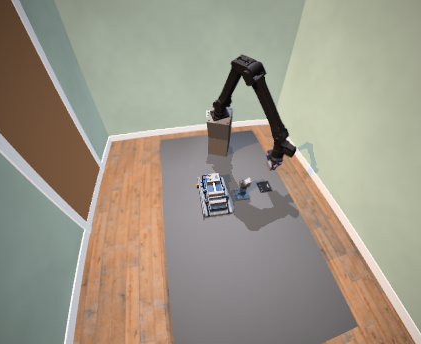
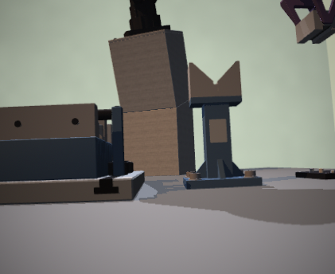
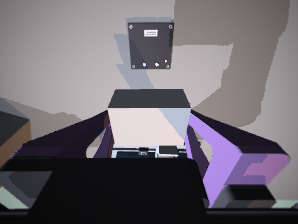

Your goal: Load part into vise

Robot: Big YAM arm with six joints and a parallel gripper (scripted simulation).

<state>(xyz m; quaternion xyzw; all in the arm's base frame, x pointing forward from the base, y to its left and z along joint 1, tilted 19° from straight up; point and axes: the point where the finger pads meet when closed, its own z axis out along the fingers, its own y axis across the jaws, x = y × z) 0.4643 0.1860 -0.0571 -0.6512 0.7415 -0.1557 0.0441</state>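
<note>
Now: hand 1 cm above the part. From my hand the other things lie so: dark work stop rod (34 cm to the right, 14 cm below, 4 cm ahead); air cylinder rod (37 cm to the right, 16 cm below, 6 cm behind); black infeed plate (23 cm below, 1 cm to the left).
</note>
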